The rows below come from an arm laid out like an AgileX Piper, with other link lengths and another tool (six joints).
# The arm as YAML. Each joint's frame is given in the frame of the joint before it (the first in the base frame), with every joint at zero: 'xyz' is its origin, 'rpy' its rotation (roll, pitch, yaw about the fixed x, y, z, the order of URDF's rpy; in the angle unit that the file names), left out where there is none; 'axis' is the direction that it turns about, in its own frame. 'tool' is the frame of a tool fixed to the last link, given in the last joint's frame.
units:
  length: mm
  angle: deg
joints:
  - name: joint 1
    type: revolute
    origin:
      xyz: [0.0, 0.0, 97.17]
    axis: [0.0, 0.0, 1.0]
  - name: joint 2
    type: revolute
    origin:
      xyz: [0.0, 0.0, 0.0]
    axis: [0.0, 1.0, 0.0]
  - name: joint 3
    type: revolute
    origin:
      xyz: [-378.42, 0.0, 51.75]
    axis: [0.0, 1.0, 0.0]
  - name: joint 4
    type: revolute
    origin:
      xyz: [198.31, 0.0, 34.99]
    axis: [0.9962, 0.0, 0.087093]
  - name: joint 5
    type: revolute
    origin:
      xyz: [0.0, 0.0, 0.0]
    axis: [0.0, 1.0, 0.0]
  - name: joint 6
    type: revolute
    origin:
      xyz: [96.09, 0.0, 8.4]
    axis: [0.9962, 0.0, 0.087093]
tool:
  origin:
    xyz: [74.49, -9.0, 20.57]
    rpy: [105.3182, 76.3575, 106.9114]
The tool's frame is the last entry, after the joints.
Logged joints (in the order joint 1, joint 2, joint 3, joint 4, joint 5, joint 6), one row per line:
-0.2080 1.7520 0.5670 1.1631 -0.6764 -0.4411
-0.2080 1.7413 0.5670 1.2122 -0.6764 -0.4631
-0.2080 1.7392 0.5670 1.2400 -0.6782 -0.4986
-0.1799 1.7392 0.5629 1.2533 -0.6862 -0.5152
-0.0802 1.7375 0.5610 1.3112 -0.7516 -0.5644
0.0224 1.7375 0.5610 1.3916 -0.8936 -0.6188
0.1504 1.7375 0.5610 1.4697 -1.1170 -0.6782
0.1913 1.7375 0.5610 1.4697 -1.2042 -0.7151
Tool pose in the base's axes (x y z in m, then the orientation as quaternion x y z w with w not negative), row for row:
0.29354 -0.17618 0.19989 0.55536 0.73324 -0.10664 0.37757
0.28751 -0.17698 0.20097 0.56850 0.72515 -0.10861 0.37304
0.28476 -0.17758 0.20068 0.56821 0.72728 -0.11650 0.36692
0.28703 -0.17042 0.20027 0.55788 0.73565 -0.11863 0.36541
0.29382 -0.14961 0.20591 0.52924 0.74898 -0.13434 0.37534
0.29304 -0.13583 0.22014 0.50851 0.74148 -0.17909 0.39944
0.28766 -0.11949 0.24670 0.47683 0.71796 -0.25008 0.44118
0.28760 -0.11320 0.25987 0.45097 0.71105 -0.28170 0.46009
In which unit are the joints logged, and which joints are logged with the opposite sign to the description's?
The joints are logged in radians. Opposite sign: joint 3.
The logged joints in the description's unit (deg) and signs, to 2 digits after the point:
-11.92 100.38 -32.49 66.64 -38.75 -25.27
-11.92 99.77 -32.49 69.45 -38.75 -26.53
-11.92 99.65 -32.49 71.05 -38.86 -28.57
-10.31 99.65 -32.25 71.81 -39.32 -29.52
-4.60 99.55 -32.14 75.13 -43.06 -32.34
1.28 99.55 -32.14 79.73 -51.20 -35.45
8.62 99.55 -32.14 84.21 -64.00 -38.86
10.96 99.55 -32.14 84.21 -69.00 -40.97

